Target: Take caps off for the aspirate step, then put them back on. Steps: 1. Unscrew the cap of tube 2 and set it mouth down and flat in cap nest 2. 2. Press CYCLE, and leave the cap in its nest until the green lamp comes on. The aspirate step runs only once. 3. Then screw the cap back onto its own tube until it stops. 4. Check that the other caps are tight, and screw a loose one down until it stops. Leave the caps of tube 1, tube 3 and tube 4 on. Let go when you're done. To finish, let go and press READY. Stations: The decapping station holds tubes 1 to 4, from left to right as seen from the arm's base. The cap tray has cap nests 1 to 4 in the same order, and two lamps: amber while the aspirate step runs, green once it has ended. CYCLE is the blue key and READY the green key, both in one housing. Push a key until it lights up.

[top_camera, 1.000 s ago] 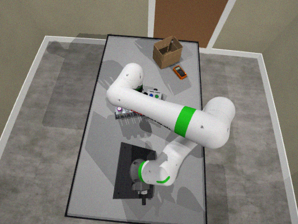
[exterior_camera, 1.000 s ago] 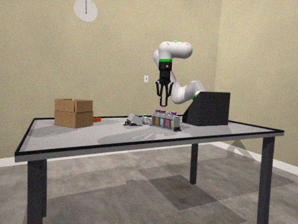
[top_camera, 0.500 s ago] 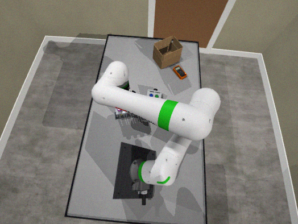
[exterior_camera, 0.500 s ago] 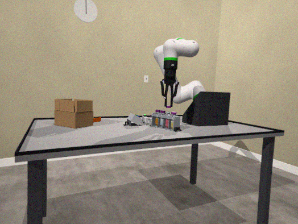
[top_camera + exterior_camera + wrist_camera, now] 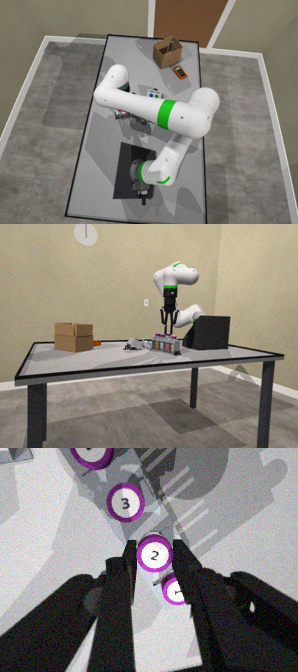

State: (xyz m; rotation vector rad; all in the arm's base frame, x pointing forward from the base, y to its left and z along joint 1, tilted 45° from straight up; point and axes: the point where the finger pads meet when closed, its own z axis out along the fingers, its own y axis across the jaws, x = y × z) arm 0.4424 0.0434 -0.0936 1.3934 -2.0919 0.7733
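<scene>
The cap 1 is 1 cm behind my hand, 5 cm to the left of it and 5 cm below it. The rest, counted from my hand: cap 3 (1 cm ahead, 5 cm to the right, 5 cm below); then purple cap marked 2 (3 cm below); then cap 4 (2 cm ahead, 10 cm to the right, 5 cm below).
</scene>
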